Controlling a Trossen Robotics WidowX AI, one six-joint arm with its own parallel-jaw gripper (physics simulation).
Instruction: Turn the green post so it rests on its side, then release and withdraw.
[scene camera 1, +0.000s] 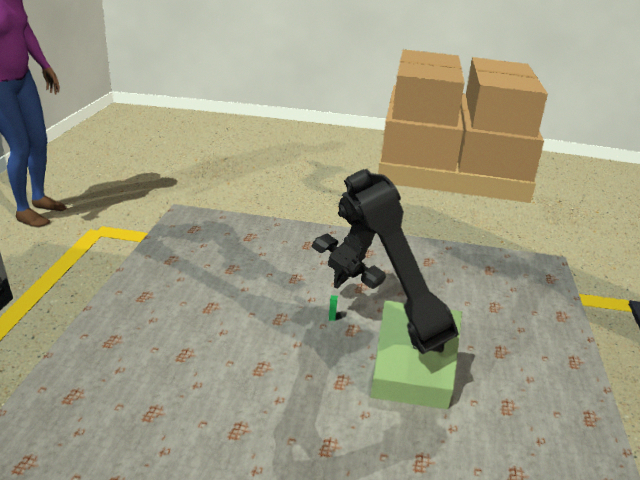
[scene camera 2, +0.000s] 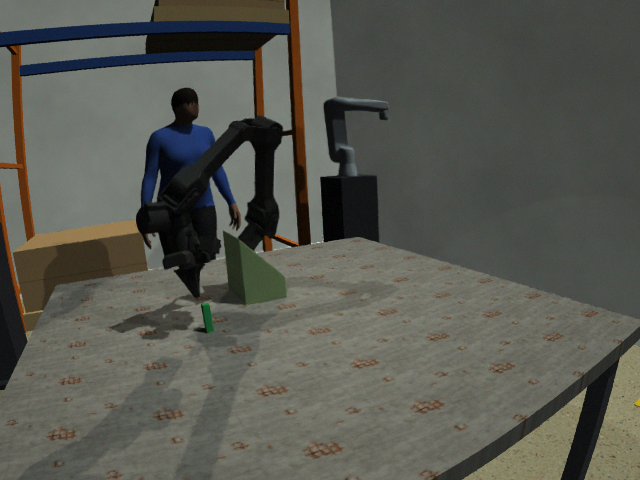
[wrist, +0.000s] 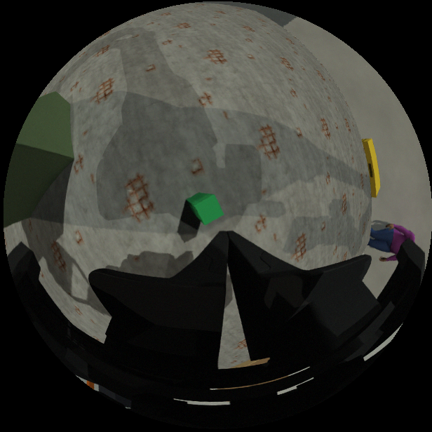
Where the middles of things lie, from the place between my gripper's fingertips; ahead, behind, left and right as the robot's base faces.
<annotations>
Right now the green post (wrist: 205, 206) is 5 cm below my hand and 2 cm to the left of it.
</annotations>
